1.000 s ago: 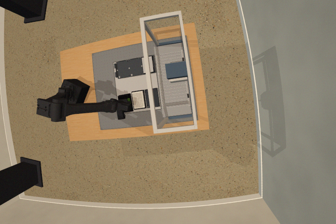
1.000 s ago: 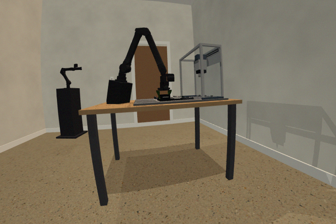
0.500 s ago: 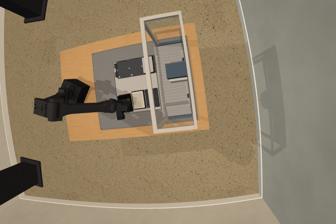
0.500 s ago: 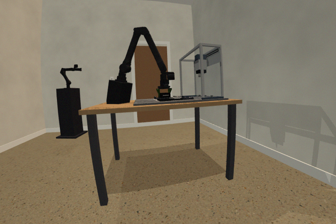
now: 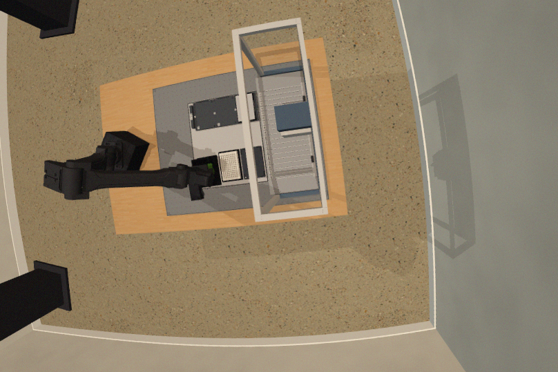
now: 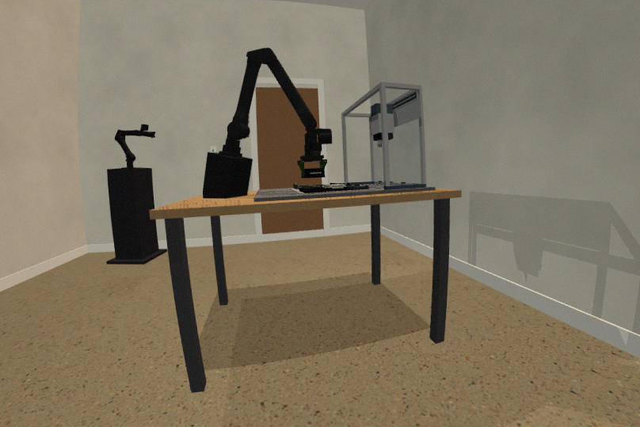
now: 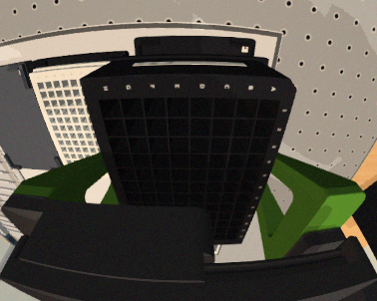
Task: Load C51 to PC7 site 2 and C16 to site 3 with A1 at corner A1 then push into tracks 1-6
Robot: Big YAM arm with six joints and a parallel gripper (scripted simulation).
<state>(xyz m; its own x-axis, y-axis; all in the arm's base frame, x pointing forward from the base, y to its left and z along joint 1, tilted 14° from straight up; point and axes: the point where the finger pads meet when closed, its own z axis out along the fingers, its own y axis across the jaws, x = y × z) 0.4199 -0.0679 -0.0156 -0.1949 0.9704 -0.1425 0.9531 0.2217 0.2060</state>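
The dark carrier PC7 is 28 cm to the left of my hand, 6 cm below it and 6 cm ahead of it. From my hand the other things lie so: nest S3 (20 cm ahead, 7 cm below, 5 cm to the left); then black nest (7 cm below); then white 96-well plate C15 (10 cm ahead, 6 cm below, 3 cm to the left).
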